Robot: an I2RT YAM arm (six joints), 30 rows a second.
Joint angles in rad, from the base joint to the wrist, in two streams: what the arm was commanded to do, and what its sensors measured. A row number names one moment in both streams.
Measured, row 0:
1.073 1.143 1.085 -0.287 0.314 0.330
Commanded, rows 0 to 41:
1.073 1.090 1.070 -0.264 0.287 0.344
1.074 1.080 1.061 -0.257 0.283 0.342
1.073 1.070 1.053 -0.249 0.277 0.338
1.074 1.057 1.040 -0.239 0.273 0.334
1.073 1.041 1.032 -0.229 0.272 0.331
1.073 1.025 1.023 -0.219 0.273 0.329
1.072 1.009 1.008 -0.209 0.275 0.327
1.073 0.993 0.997 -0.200 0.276 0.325
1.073 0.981 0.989 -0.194 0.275 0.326
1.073 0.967 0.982 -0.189 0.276 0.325
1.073 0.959 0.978 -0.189 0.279 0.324
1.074 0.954 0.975 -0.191 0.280 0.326
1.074 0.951 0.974 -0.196 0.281 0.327
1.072 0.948 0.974 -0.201 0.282 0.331
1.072 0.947 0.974 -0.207 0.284 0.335
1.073 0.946 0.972 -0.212 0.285 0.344
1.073 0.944 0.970 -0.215 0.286 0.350
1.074 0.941 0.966 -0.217 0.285 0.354
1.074 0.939 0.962 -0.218 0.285 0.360
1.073 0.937 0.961 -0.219 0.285 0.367
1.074 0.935 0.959 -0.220 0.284 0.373
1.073 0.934 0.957 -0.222 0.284 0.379
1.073 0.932 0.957 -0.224 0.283 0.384
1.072 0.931 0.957 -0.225 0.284 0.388
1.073 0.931 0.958 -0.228 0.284 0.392
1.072 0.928 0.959 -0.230 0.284 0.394
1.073 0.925 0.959 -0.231 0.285 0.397
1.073 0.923 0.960 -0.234 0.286 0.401
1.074 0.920 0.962 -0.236 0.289 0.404
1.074 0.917 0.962 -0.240 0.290 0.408
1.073 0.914 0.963 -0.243 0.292 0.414
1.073 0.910 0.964 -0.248 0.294 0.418
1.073 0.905 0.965 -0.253 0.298 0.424
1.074 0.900 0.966 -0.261 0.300 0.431
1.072 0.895 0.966 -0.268 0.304 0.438
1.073 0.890 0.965 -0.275 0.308 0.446
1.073 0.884 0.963 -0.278 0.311 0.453
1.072 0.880 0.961 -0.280 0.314 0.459
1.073 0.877 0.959 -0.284 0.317 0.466
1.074 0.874 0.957 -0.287 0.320 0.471
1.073 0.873 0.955 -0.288 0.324 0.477
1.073 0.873 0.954 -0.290 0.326 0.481
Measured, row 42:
1.073 0.892 0.957 -0.289 0.298 0.438
